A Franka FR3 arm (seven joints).
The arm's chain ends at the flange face. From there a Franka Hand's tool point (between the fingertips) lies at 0.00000 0.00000 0.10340 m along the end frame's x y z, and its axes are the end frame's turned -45 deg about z.
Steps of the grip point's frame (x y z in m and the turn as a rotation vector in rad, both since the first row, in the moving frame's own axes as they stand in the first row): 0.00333 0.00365 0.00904 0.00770 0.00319 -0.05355; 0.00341 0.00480 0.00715 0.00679 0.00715 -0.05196; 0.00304 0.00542 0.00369 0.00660 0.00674 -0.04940; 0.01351 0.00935 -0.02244 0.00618 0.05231 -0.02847; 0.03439 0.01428 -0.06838 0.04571 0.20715 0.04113; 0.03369 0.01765 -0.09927 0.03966 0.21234 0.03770
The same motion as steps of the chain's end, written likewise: 0.00529 0.00101 0.00904 0.00770 -0.00319 -0.05355; 0.00581 0.00200 0.00716 0.00986 0.00025 -0.05196; 0.00600 0.00266 0.00369 0.00943 0.00010 -0.04940; 0.01285 0.00138 -0.02230 0.04136 0.03262 -0.02847; 0.02232 0.00388 -0.06606 0.17880 0.11416 0.04113; 0.02343 0.00670 -0.09687 0.17819 0.12210 0.03770
